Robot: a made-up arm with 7 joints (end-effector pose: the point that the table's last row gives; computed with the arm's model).
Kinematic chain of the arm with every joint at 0, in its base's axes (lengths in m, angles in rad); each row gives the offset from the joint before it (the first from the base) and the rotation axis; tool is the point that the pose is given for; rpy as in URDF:
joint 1: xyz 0 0 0.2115 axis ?
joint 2: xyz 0 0 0 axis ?
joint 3: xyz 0 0 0.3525 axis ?
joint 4: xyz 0.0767 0 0 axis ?
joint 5: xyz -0.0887 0 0.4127 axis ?
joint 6: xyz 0 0 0 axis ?
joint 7: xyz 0.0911 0 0 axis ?
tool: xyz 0 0 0 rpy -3.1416 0 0
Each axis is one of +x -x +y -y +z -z.
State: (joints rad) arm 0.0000 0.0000 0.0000 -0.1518 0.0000 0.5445 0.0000
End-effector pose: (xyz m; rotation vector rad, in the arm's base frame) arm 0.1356 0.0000 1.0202 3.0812 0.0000 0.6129
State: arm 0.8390 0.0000 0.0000 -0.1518 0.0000 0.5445 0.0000
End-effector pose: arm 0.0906 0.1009 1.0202 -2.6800 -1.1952 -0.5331
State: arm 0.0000 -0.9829 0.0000 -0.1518 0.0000 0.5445 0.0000
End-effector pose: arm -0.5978 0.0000 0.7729 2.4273 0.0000 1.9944
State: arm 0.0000 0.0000 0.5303 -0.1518 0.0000 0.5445 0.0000
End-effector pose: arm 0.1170 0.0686 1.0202 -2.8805 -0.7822 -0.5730
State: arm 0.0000 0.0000 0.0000 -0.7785 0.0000 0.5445 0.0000
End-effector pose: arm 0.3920 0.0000 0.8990 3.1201 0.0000 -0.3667
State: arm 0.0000 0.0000 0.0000 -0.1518 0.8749 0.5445 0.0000
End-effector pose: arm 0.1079 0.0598 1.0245 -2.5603 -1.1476 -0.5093
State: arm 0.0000 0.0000 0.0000 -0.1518 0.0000 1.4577 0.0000
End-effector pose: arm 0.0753 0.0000 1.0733 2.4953 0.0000 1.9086
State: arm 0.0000 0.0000 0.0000 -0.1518 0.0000 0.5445 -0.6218
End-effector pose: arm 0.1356 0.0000 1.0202 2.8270 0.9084 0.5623
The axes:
joint 1: +z
joint 2: +y
joint 3: +z
joint 4: -y
joint 5: +z
joint 6: -y
joint 7: -z

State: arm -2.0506 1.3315 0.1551 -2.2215 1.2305 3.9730 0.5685
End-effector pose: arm -0.1428 -0.2904 -0.1435 -0.6273 -2.4541 -0.2122
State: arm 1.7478 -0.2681 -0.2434 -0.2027 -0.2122 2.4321 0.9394
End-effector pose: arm 0.0263 -0.2019 1.0333 -0.6893 -0.0504 -0.8422
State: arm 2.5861 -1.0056 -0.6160 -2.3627 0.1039 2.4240 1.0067
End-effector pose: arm 0.0609 0.3229 0.6344 -1.9144 -0.9222 0.7200
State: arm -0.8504 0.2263 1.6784 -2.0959 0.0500 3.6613 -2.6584
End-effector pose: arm 0.3739 0.2962 0.5275 -0.0427 1.6932 1.2031
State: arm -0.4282 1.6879 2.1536 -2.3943 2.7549 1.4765 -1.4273
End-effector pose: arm 0.2422 0.3370 0.4761 0.4157 0.9018 0.7016
